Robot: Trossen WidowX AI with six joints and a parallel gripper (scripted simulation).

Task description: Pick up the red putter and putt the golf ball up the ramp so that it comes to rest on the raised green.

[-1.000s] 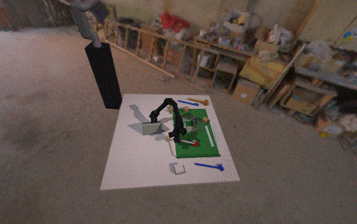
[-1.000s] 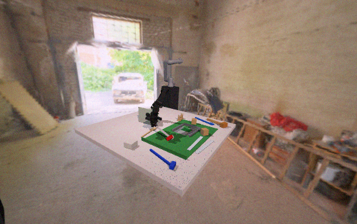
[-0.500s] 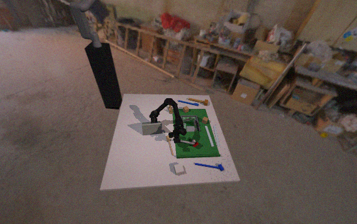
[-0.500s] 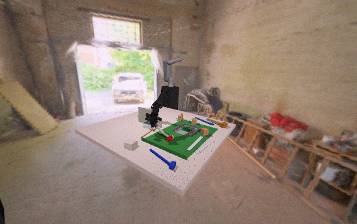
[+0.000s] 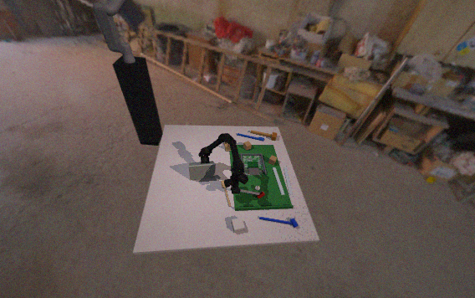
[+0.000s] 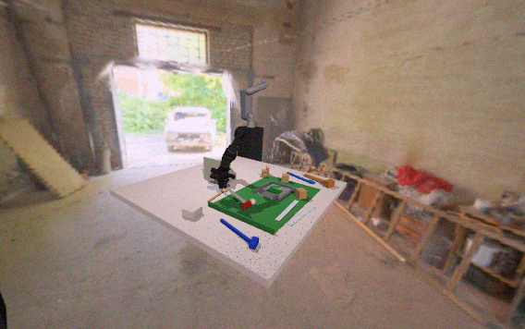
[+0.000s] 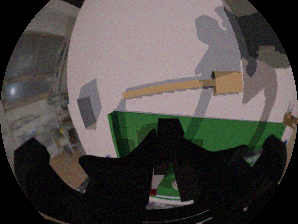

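The red putter is 120 mm ahead of my gripper tip and 20 mm to the left of it. Also, from my gripper tip: green mat (210 mm ahead, 270 mm to the left, 70 mm below); then white golf ball (200 mm ahead, 90 mm to the left, 50 mm below); then white block (40 mm ahead, 240 mm to the right, 50 mm below).
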